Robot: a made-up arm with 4 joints.
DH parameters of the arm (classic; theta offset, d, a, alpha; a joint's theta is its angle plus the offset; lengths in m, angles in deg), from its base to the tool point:
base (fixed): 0 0 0 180
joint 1: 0 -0.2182 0.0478 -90
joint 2: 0 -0.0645 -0.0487 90
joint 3: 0 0.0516 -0.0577 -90
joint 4: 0 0.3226 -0.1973 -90
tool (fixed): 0 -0.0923 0 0
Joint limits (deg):
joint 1: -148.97..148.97
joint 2: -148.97..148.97
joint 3: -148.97..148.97
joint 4: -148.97..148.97
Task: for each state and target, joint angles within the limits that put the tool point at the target. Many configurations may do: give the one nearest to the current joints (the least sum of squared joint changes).
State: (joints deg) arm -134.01 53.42 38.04 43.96
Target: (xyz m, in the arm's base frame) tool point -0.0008 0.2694 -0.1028
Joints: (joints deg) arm -146.21 54.70 19.24 66.84
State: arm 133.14 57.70 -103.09 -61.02
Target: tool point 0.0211 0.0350 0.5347
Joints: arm 137.82 77.15 -98.66 -96.71
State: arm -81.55 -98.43 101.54 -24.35
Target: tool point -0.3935 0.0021 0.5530
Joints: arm -103.27 -112.00 98.55 -16.48
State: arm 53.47 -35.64 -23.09 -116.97
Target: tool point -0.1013 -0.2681 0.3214
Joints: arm 51.22 -20.45 -7.75 -148.18
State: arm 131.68 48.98 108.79 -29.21
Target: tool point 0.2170 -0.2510 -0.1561
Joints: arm 147.21 66.10 88.06 -21.43
